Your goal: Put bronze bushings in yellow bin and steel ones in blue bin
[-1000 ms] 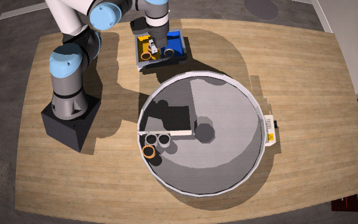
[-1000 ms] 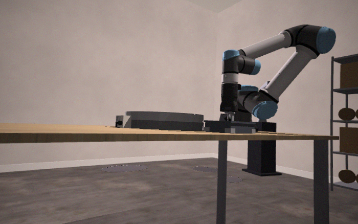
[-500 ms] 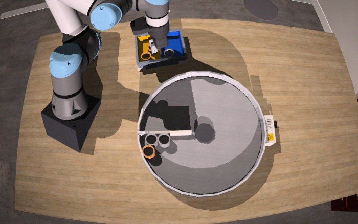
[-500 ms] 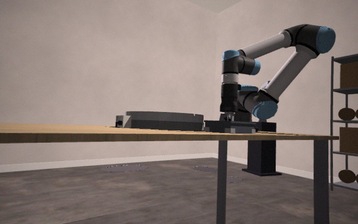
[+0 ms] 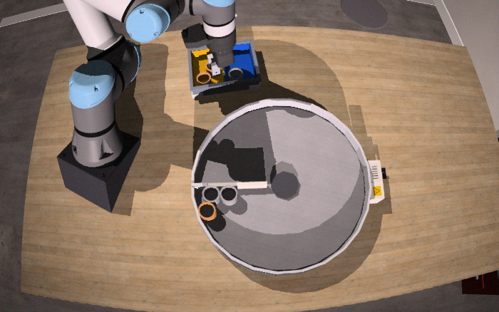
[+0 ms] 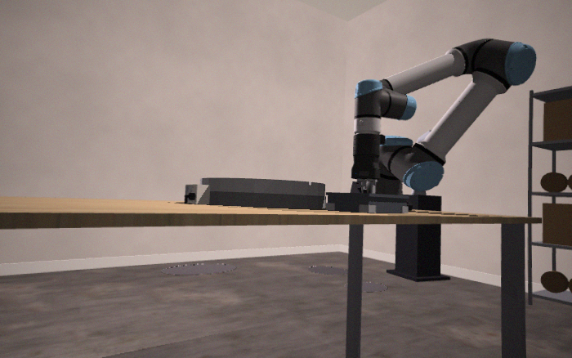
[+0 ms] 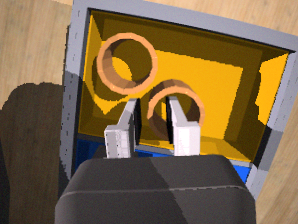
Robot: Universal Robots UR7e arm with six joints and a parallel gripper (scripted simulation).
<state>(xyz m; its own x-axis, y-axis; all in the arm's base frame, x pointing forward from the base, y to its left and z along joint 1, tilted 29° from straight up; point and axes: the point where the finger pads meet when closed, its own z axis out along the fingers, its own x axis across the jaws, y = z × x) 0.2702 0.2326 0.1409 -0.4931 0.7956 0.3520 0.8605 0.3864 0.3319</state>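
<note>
Now: the bin 20 mm ahead of my hand, 20 mm to the left of it and 20 mm below it. Round my hand: turntable (220 mm ahead, 300 mm to the right, 10 mm above).
</note>
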